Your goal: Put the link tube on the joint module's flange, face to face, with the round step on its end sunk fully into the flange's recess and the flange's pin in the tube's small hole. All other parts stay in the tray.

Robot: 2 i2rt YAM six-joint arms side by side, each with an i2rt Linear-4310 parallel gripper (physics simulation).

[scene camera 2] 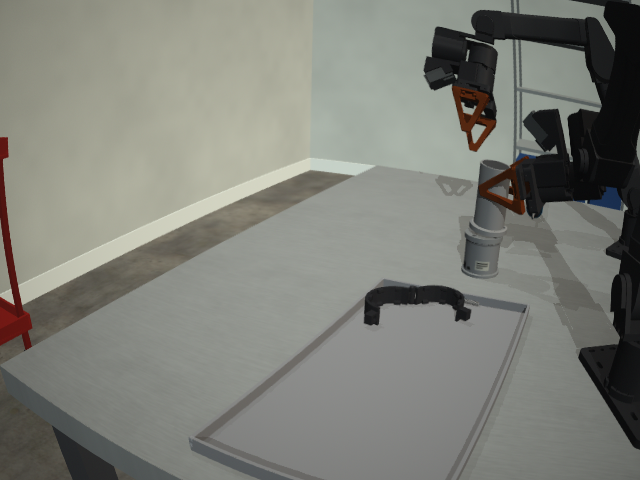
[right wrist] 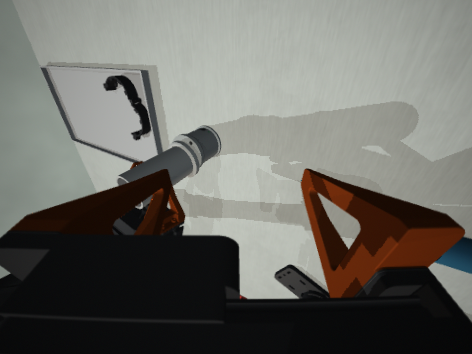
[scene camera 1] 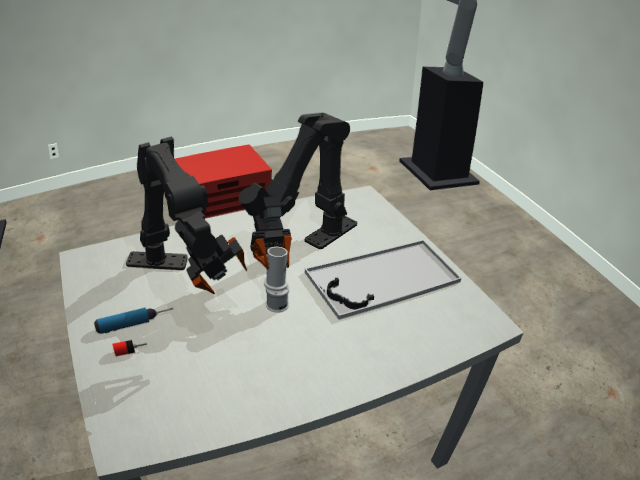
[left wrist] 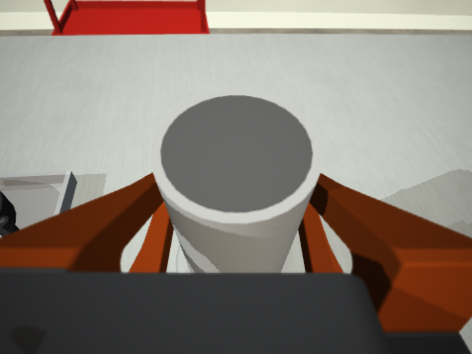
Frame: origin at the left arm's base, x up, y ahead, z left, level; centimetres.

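Where they show: left gripper, between the fingertips: (scene camera 2: 484,186) (right wrist: 151,169) (scene camera 1: 278,267) (left wrist: 236,175); right gripper, between the fingertips: (scene camera 2: 469,141) (right wrist: 236,176) (scene camera 1: 229,281); left arm's base, origin of its link: (scene camera 2: 626,394) (scene camera 1: 331,232); right arm's base, origin of its link: (right wrist: 317,296) (scene camera 1: 156,261).
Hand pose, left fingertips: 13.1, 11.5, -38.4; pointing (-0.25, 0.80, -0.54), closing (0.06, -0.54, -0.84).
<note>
Each offset is from my left fingertips to the top centre of the thing, as dx, dy, dz. "pt": to the spot under its first point.
The grey link tube {+3.9, -1.3, +0.7} (scene camera 1: 277,272) (scene camera 2: 488,214) (left wrist: 240,245) (right wrist: 160,164) stands nearly upright, its collar against the top of the joint module {-6.7, -0.5, +0.2} (scene camera 1: 277,301) (scene camera 2: 480,253) (right wrist: 206,141). In scene camera 2 the collar looks slightly offset to the right of the flange, with a dark line between them. The step, recess, pin and small hole are hidden. My left gripper (scene camera 1: 276,262) (scene camera 2: 484,190) (left wrist: 236,175) is shut on the tube's upper part. My right gripper (scene camera 1: 230,281) (scene camera 2: 469,139) (right wrist: 236,176) is open and empty, above the table beside the tube.
The tray {-11.5, +14.8, +30.4} (scene camera 1: 398,299) (scene camera 2: 289,361) (right wrist: 152,110) holds a black C-shaped clamp {-10.5, +11.5, +16.3} (scene camera 1: 351,302) (scene camera 2: 398,295) (right wrist: 136,102). A blue screwdriver {pt -9.5, -22.7, -37.1} (scene camera 1: 124,319) and a short red-and-black tool {-9.7, -14.9, -41.2} (scene camera 1: 123,347) lie left of the module in scene camera 1.
</note>
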